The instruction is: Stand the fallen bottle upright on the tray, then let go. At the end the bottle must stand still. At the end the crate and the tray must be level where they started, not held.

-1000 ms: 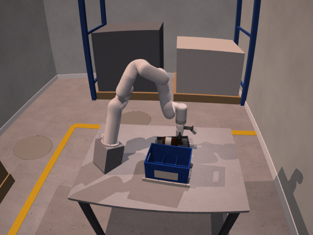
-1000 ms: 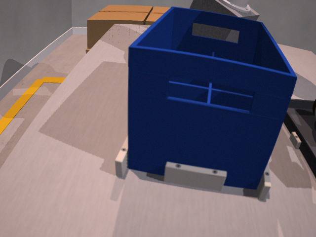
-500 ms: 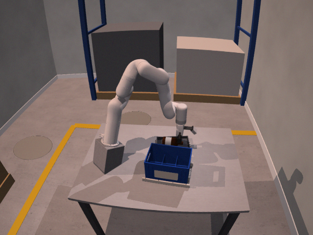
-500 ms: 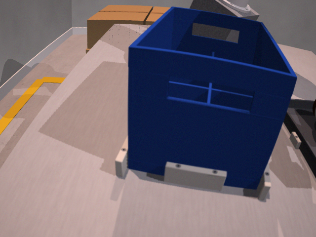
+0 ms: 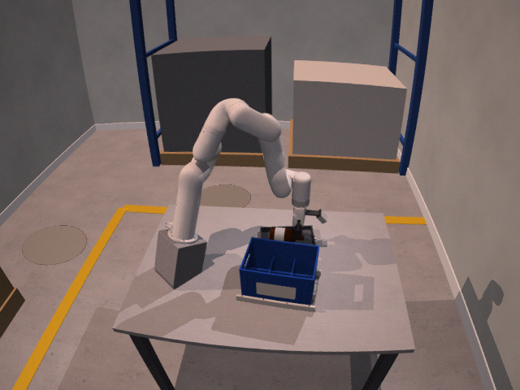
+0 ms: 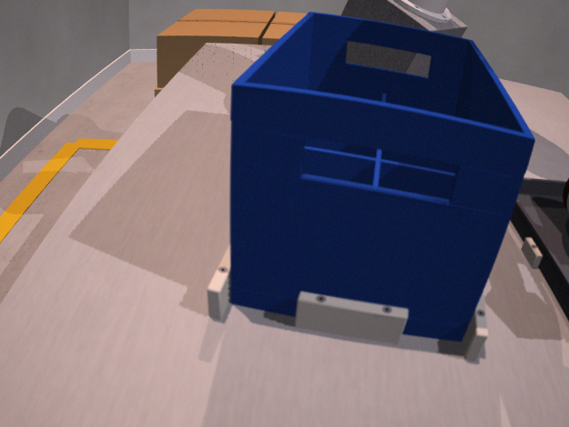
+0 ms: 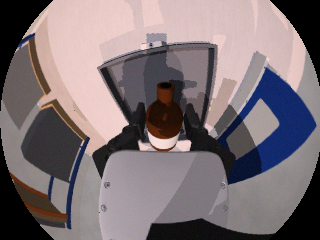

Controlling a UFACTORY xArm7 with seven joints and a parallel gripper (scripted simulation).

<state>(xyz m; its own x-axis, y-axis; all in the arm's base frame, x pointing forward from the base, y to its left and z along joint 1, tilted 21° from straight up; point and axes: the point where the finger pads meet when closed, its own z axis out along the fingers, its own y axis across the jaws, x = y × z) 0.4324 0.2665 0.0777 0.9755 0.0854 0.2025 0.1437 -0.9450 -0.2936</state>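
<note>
Right now my hand is 5 cm past the brown bottle, 4 cm above it and 1 cm to the left of it. The rest, counted from my hand: blue crate 28 cm to the right, 1 cm behind; tray 7 cm below, 5 cm behind, 1 cm to the right.
</note>
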